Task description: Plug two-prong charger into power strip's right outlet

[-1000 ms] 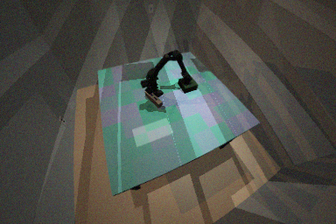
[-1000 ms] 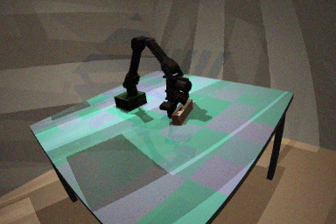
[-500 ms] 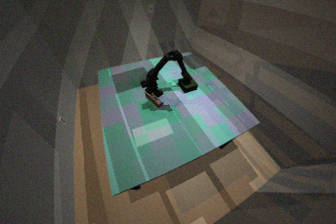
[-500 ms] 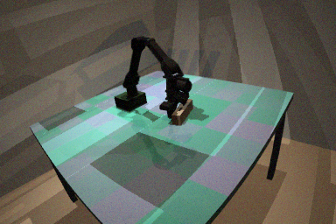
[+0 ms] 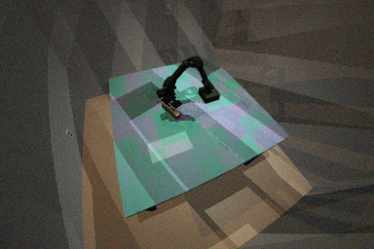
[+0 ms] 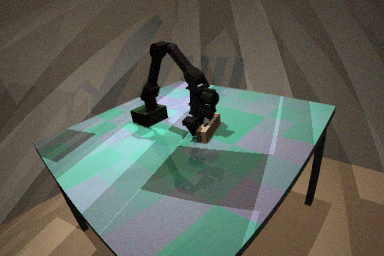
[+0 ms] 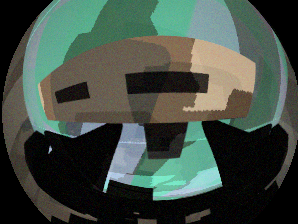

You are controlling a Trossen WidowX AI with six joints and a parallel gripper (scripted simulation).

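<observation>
My gripper tip is 20 mm short of the dark two-prong charger and 10 mm below it.
</observation>
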